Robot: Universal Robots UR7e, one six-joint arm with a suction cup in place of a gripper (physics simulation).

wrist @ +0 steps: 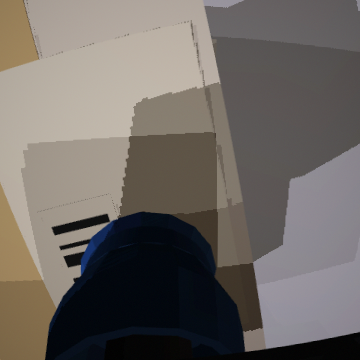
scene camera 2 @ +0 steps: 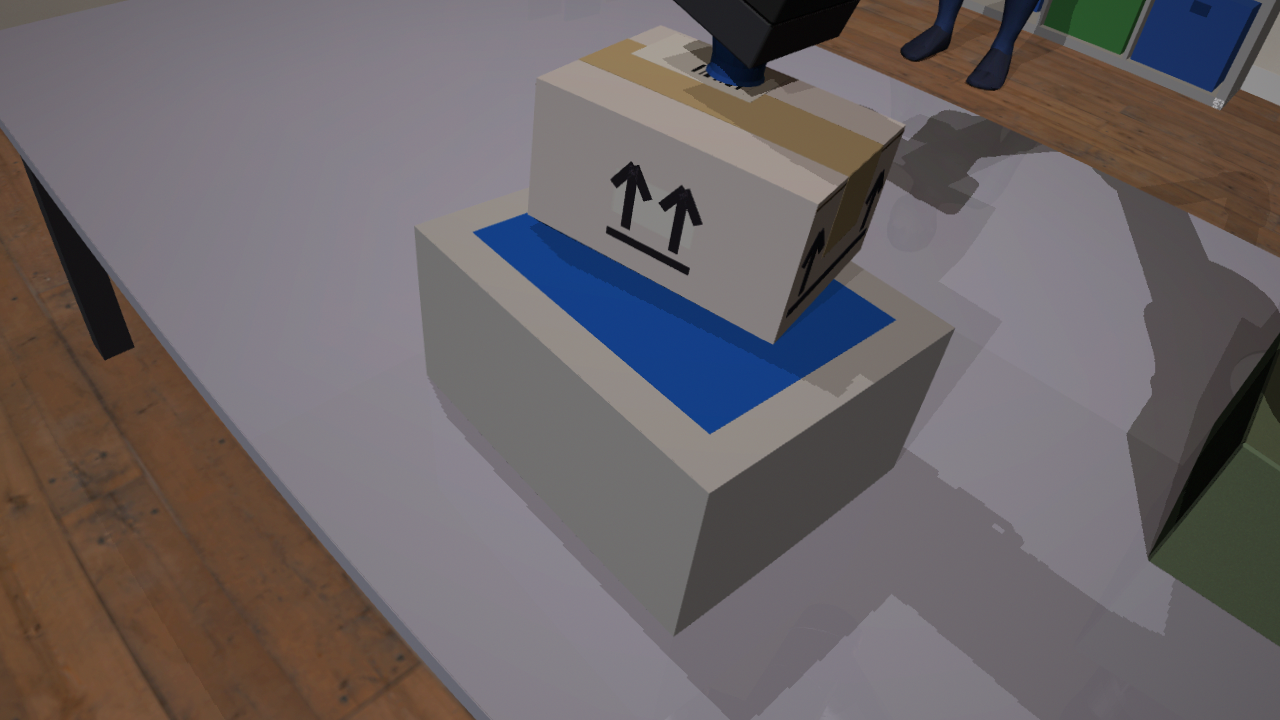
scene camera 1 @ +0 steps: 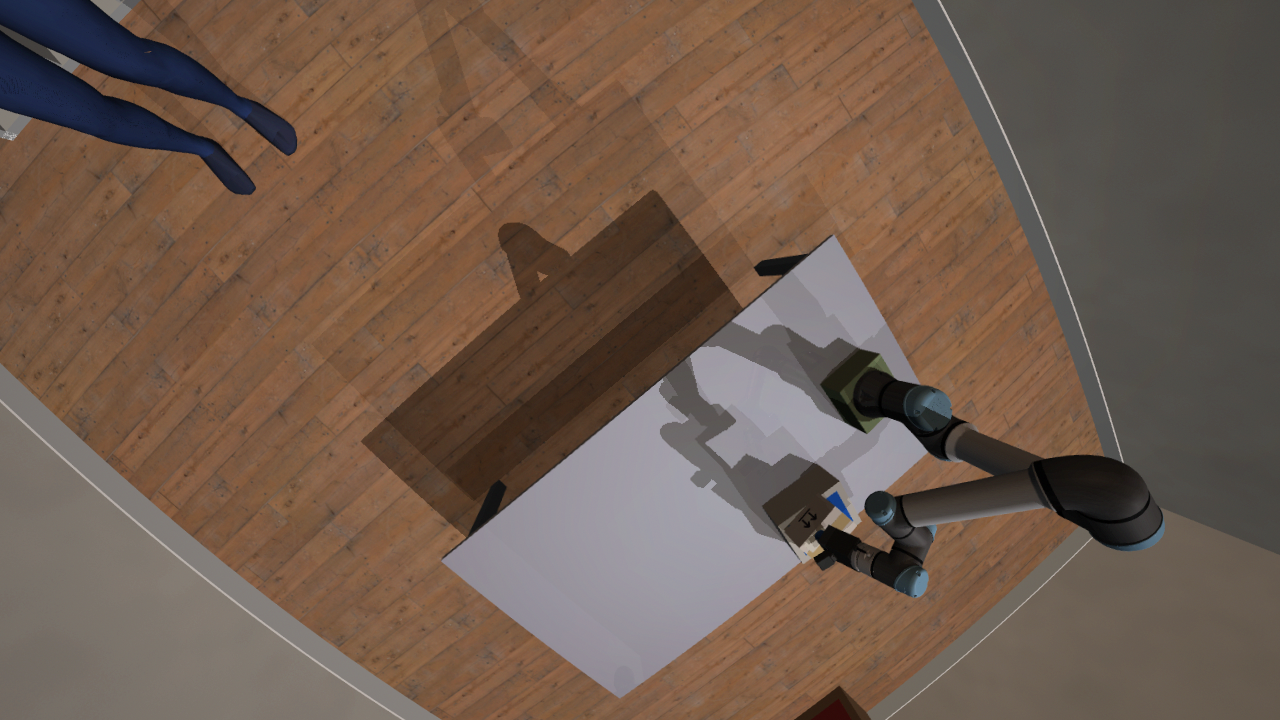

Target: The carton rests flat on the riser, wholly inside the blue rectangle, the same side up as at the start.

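Where they show: hand, its tool point: point(wrist: 150, 233) point(scene camera 2: 724, 83) point(scene camera 1: 816, 534); arm's base, origin of its link: point(scene camera 1: 872, 393).
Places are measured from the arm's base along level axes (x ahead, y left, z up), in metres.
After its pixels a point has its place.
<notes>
The carton point(scene camera 1: 796, 528) @(y 0.123, x 0.474, z 0.054 m) point(scene camera 2: 581, 152) @(y 0.243, x 0.465, z 0.081 m) point(wrist: 120, 25) @(y 0.142, x 0.494, z 0.114 m) is upright, arrows pointing up, with tape and a barcode label on top. It appears to rest on the grey riser point(scene camera 2: 554, 358) @(y 0.319, x 0.409, z 0.016 m), turned at an angle to the blue rectangle point(scene camera 1: 838, 504) @(y 0.208, x 0.321, z 0.019 m) point(scene camera 2: 617, 322) @(y 0.277, x 0.403, z 0.019 m). Its far right bottom corner reaches past the rectangle's edge; its far side is hidden. A blue strip shows along the near side. My suction cup point(scene camera 1: 821, 537) @(y 0.145, x 0.443, z 0.103 m) point(scene camera 2: 735, 76) point(wrist: 148, 225) is on the carton's top at the label, off centre toward the far side, with suction on. The seal itself is hidden.
The riser stands on the pale table point(scene camera 1: 581, 555) @(y -0.244, x 1.061, z -0.101 m) point(scene camera 2: 268, 134) @(y 0.183, x 0.934, z -0.101 m). The green arm pedestal point(scene camera 1: 845, 385) @(y -0.091, x 0.052, z -0.005 m) point(scene camera 2: 1226, 546) @(y 0.094, x 0.069, z -0.058 m) stands to the riser's right in scene camera 2. A person's blue legs point(scene camera 1: 179, 80) point(scene camera 2: 1011, 35) and a shelf with bins show beyond the table.
</notes>
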